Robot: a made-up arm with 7 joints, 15 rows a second.
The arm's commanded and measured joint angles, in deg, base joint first. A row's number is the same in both.
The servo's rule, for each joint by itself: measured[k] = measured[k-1] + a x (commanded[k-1-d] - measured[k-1]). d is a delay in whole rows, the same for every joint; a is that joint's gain. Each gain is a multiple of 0.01, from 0.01 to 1. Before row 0 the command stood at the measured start. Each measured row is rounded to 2 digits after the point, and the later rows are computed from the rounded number. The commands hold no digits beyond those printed.
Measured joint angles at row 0:
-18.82 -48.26 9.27 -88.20 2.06 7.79 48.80
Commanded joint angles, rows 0 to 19:
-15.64 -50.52 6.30 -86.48 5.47 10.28 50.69
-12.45 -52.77 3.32 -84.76 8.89 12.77 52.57
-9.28 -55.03 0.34 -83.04 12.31 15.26 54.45
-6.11 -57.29 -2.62 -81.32 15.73 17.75 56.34
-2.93 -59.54 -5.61 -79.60 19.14 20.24 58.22
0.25 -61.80 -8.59 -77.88 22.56 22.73 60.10
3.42 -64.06 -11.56 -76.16 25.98 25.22 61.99
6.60 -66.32 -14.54 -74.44 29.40 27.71 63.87
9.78 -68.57 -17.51 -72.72 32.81 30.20 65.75
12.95 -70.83 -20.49 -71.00 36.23 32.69 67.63
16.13 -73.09 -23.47 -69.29 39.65 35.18 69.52
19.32 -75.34 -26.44 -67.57 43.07 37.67 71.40
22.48 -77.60 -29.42 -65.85 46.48 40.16 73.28
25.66 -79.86 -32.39 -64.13 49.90 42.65 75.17
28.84 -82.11 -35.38 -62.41 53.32 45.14 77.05
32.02 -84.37 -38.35 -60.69 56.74 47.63 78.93
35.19 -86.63 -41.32 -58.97 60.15 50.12 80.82
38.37 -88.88 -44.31 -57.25 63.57 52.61 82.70
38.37 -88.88 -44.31 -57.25 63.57 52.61 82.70
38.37 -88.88 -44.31 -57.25 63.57 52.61 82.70
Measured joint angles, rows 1 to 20:
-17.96 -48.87 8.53 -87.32 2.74 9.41 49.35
-16.47 -49.92 7.23 -86.01 3.97 11.59 50.28
-14.53 -51.30 5.51 -84.50 5.64 13.98 51.49
-12.26 -52.92 3.48 -82.88 7.66 16.43 52.90
-9.74 -54.71 1.21 -81.21 9.96 18.91 54.44
-7.04 -56.62 -1.24 -79.51 12.48 21.39 56.08
-4.22 -58.63 -3.82 -77.80 15.18 23.88 57.79
-1.30 -60.71 -6.50 -76.09 18.02 26.37 59.55
1.69 -62.83 -9.25 -74.37 20.98 28.86 61.35
4.73 -64.99 -12.06 -72.65 24.03 31.35 63.17
7.81 -67.18 -14.91 -70.94 27.15 33.84 65.01
10.92 -69.38 -17.79 -69.22 30.33 36.33 66.86
14.04 -71.60 -20.70 -67.50 33.56 38.82 68.72
17.18 -73.83 -23.62 -65.78 36.83 41.31 70.59
20.33 -76.07 -26.56 -64.06 40.13 43.80 72.46
23.49 -78.31 -29.51 -62.34 43.45 46.29 74.34
26.65 -80.56 -32.46 -60.62 46.79 48.78 76.22
29.81 -82.81 -35.42 -58.90 50.15 51.27 78.10
32.12 -84.45 -37.64 -58.06 52.83 52.14 79.43
33.81 -85.65 -39.31 -57.65 54.98 52.45 80.38
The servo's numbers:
d 0
a 0.27 0.27 0.25 0.51 0.20 0.65 0.29

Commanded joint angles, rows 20 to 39:
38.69 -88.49 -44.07 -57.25 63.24 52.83 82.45
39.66 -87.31 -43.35 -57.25 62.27 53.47 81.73
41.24 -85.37 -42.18 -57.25 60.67 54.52 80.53
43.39 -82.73 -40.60 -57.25 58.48 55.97 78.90
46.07 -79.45 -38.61 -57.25 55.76 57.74 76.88
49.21 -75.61 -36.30 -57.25 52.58 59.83 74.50
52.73 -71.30 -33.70 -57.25 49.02 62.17 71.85
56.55 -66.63 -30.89 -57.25 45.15 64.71 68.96
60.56 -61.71 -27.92 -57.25 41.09 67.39 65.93
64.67 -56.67 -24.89 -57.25 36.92 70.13 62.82
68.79 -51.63 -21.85 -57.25 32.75 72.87 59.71
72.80 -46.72 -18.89 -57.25 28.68 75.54 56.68
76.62 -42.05 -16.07 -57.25 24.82 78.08 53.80
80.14 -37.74 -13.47 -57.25 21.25 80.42 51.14
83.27 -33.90 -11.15 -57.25 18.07 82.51 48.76
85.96 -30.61 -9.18 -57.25 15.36 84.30 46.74
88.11 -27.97 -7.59 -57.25 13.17 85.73 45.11
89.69 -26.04 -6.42 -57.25 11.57 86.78 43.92
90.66 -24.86 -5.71 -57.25 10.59 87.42 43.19
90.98 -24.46 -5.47 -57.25 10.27 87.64 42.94
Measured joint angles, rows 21 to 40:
35.13 -86.42 -40.50 -57.45 56.63 52.70 80.98
36.35 -86.66 -41.21 -57.35 57.76 53.20 81.20
37.67 -86.31 -41.45 -57.30 58.34 54.06 81.01
39.21 -85.34 -41.24 -57.27 58.37 55.30 80.40
41.06 -83.75 -40.58 -57.26 57.85 56.89 79.38
43.26 -81.55 -39.51 -57.25 56.80 58.80 77.96
45.82 -78.78 -38.06 -57.25 55.24 60.99 76.19
48.72 -75.50 -36.27 -57.25 53.22 63.41 74.09
51.92 -71.78 -34.18 -57.25 50.79 66.00 71.72
55.36 -67.70 -31.86 -57.25 48.02 68.68 69.14
58.99 -63.36 -29.36 -57.25 44.97 71.40 66.41
62.72 -58.87 -26.74 -57.25 41.71 74.09 63.59
66.47 -54.33 -24.07 -57.25 38.33 76.68 60.75
70.16 -49.85 -21.42 -57.25 34.91 79.11 57.96
73.70 -45.54 -18.85 -57.25 31.54 81.32 55.29
77.01 -41.51 -16.43 -57.25 28.30 83.26 52.81
80.01 -37.85 -14.22 -57.25 25.27 84.87 50.58
82.62 -34.66 -12.27 -57.25 22.53 86.11 48.65
84.79 -32.01 -10.63 -57.25 20.14 86.96 47.07
86.46 -29.97 -9.34 -57.25 18.17 87.40 45.87

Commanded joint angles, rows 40 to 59:
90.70 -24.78 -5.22 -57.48 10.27 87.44 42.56
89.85 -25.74 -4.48 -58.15 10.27 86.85 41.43
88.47 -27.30 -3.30 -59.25 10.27 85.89 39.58
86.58 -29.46 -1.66 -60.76 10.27 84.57 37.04
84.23 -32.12 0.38 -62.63 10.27 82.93 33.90
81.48 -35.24 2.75 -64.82 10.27 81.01 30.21
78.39 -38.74 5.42 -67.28 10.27 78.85 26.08
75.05 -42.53 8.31 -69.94 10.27 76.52 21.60
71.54 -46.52 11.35 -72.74 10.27 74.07 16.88
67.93 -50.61 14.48 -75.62 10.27 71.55 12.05
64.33 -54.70 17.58 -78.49 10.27 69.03 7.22
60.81 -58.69 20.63 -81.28 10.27 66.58 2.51
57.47 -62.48 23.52 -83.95 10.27 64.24 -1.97
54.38 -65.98 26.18 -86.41 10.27 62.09 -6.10
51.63 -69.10 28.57 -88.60 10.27 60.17 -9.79
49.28 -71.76 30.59 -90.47 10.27 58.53 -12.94
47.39 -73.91 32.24 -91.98 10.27 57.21 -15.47
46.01 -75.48 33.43 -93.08 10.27 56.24 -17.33
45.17 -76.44 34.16 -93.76 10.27 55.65 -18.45
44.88 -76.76 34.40 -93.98 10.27 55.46 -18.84
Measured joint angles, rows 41 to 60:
87.60 -28.57 -8.31 -57.37 16.59 87.43 44.91
88.21 -27.81 -7.35 -57.77 15.33 87.05 43.90
88.28 -27.67 -6.34 -58.52 14.32 86.30 42.65
87.82 -28.15 -5.17 -59.66 13.51 85.18 41.02
86.85 -29.22 -3.78 -61.17 12.86 83.72 38.96
85.40 -30.85 -2.15 -63.03 12.34 81.96 36.42
83.51 -32.98 -0.26 -65.20 11.93 79.94 33.42
81.23 -35.56 1.88 -67.62 11.60 77.72 29.99
78.61 -38.52 4.25 -70.23 11.33 75.35 26.19
75.73 -41.78 6.81 -72.98 11.12 72.88 22.09
72.65 -45.27 9.50 -75.79 10.95 70.38 17.78
69.45 -48.89 12.28 -78.59 10.81 67.91 13.35
66.22 -52.56 15.09 -81.32 10.70 65.52 8.91
63.02 -56.18 17.86 -83.92 10.61 63.29 4.56
59.94 -59.67 20.54 -86.31 10.54 61.26 0.40
57.06 -62.93 23.05 -88.43 10.49 59.49 -3.47
54.45 -65.89 25.35 -90.24 10.45 58.01 -6.95
52.17 -68.48 27.37 -91.69 10.41 56.86 -9.96
50.28 -70.63 29.07 -92.75 10.38 56.07 -12.42
48.82 -72.29 30.40 -93.38 10.36 55.67 -14.28

